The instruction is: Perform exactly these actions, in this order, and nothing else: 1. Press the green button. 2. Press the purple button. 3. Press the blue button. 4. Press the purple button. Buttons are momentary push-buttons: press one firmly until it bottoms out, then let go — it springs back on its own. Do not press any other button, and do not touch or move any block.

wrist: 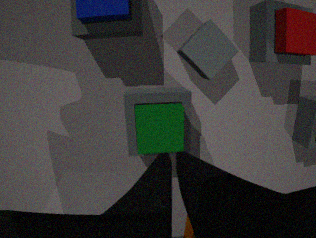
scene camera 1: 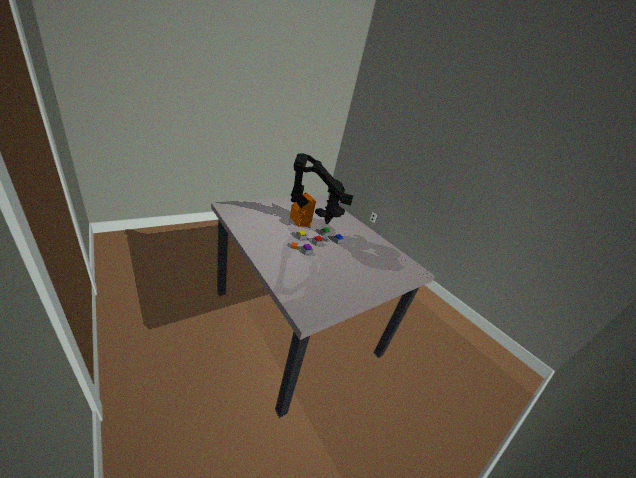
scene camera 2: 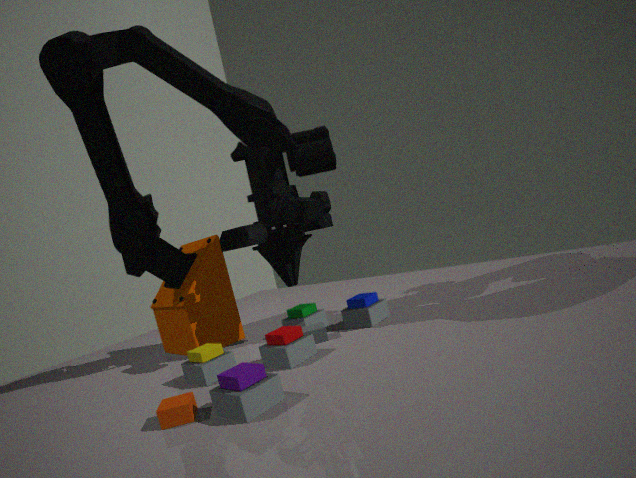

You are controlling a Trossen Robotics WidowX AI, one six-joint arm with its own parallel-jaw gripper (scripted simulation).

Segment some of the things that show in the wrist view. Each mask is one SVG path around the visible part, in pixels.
My gripper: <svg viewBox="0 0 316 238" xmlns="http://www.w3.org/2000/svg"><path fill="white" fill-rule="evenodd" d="M177 152L179 192L181 192L183 203L185 203L187 216L189 216L195 238L316 238L316 187L305 188L291 193L271 191L271 189L264 188L262 185L250 183L246 179L239 179L238 176L227 173L222 168L214 167L214 165L197 158L197 156L187 154L187 152ZM170 156L167 152L159 154L157 159L142 173L142 176L139 177L133 188L121 197L121 200L114 203L108 211L105 211L104 215L66 215L66 213L65 215L57 215L57 213L50 215L50 213L8 211L8 209L4 211L4 209L1 209L0 238L171 238L173 169L171 169Z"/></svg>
A grey block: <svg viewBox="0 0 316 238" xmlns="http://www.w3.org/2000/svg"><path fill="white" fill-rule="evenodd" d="M208 19L207 22L200 25L198 30L194 31L193 37L187 39L179 47L177 53L179 57L185 59L197 71L200 77L212 80L214 75L222 70L223 66L230 62L231 58L238 53L238 49L232 45L227 35L222 33L222 30L211 19Z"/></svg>
